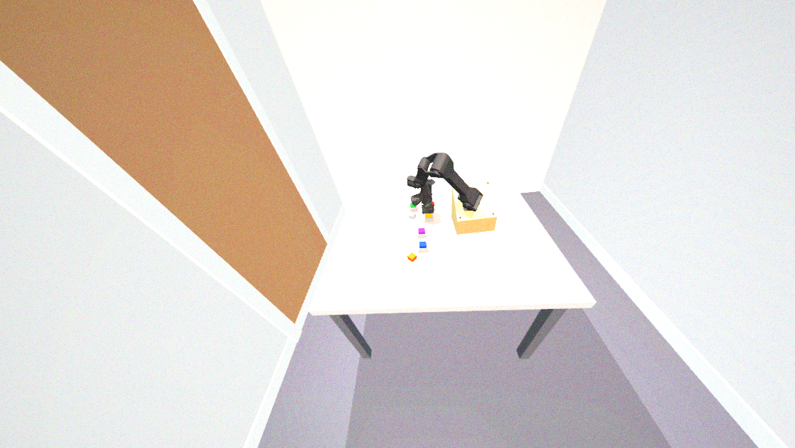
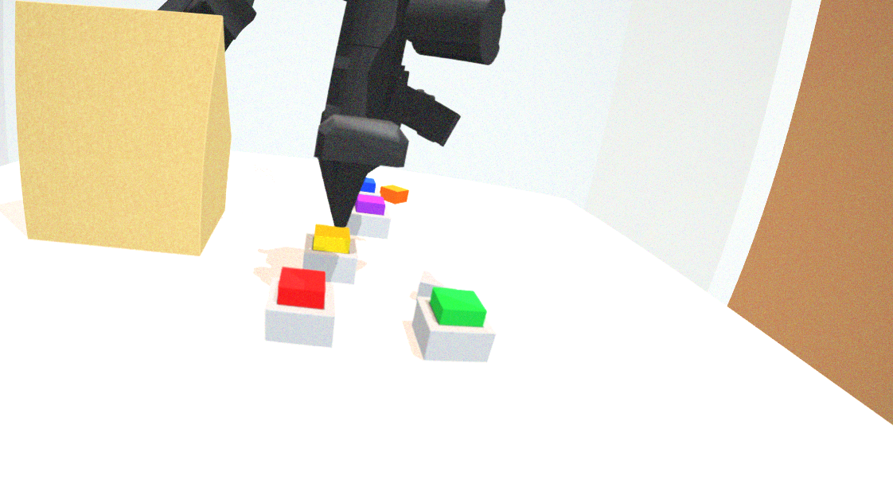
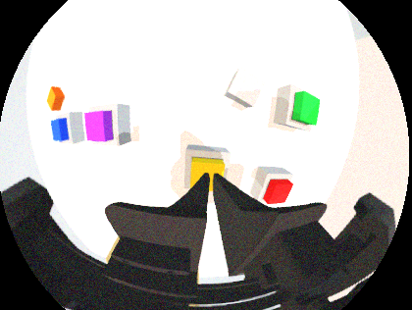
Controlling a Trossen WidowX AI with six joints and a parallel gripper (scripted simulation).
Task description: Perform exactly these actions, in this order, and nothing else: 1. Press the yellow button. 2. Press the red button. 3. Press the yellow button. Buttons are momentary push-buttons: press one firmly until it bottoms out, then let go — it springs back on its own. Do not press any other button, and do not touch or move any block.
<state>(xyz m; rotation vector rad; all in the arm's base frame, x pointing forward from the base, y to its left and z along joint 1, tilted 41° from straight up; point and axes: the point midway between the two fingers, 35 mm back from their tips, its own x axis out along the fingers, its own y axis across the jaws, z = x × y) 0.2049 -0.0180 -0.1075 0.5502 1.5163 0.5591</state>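
My gripper tip is 10 mm past the yellow button and 10 mm above it. The rest, counted from my gripper tip: purple button: 40 mm ahead, 130 mm to the left, 10 mm below; then red button: 30 mm behind, 100 mm to the right, 10 mm below; then green button: 80 mm ahead, 110 mm to the right, 10 mm below.
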